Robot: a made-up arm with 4 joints.
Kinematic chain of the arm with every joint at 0, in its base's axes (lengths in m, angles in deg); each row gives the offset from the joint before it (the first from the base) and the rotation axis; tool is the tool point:
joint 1: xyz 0 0 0.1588 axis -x
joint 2: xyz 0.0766 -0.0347 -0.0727 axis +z
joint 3: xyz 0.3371 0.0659 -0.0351 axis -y
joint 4: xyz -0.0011 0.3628 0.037 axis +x
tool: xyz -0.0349 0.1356 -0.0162
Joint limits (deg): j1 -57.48..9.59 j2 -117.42..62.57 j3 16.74..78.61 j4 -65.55..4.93
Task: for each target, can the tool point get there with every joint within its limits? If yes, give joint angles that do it. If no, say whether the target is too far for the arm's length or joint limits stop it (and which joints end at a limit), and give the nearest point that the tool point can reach.
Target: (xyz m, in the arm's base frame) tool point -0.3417 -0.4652 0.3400
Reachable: no: joint limits stop it (at a limit: joint 1, joint 2, joint 3, joint 4) | nearest point 0.2999 -0.6433 0.1037 | short by 0.707 m
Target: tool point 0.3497 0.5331 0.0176
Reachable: yes | joints -5.43 8.74 36.47 -49.65
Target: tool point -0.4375 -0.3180 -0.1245
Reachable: no: joint limits stop it (at a limit: joint 2, joint 3, joint 4) | nearest point 0.2999 -0.4821 -0.2707 | short by 0.769 m
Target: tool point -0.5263 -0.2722 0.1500
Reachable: no: joint limits stop it (at a limit: joint 1, joint 2, joint 4) | nearest point -0.2900 0.3349 0.5214 | short by 0.750 m
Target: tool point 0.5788 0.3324 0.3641
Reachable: yes | joints -51.94 -22.59 66.86 -2.64
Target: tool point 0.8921 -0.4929 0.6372
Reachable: no: too far | nearest point 0.6102 -0.3913 0.1366 | short by 0.583 m
